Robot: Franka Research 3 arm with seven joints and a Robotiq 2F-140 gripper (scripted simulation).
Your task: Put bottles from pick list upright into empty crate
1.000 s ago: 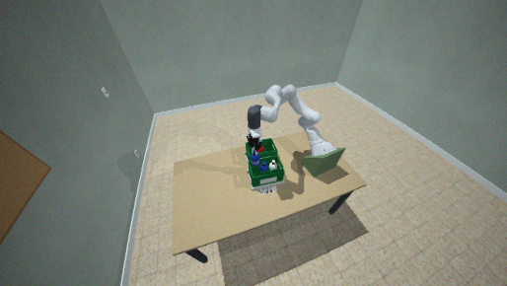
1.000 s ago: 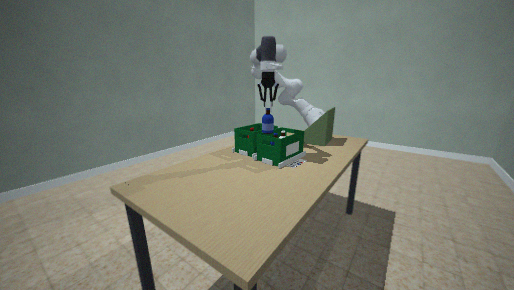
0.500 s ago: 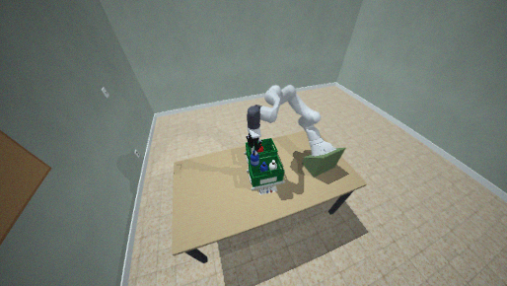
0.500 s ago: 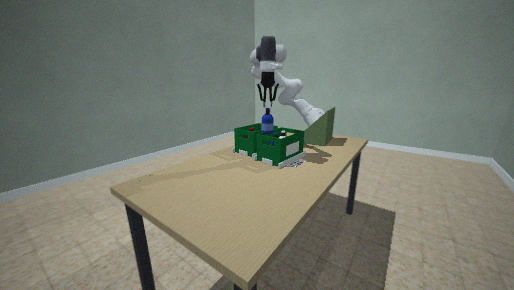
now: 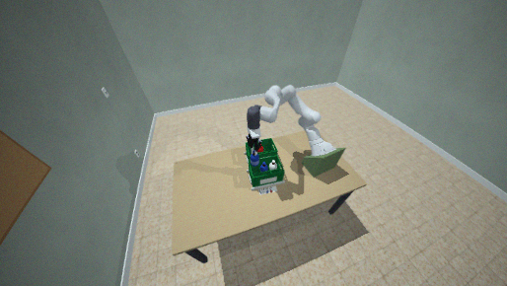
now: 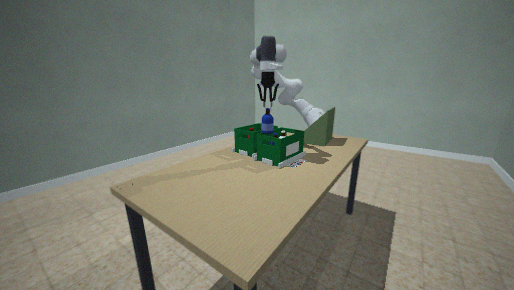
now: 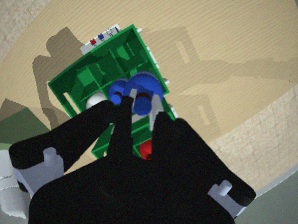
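The blue-capped bottle is 90 mm behind my hand and 260 mm below it. Round my hand: red-labelled bottle 120 mm behind, 230 mm to the right, 260 mm below; white-capped bottle 180 mm behind, 260 mm below; green-capped bottle 30 mm behind, 140 mm to the right, 260 mm below.
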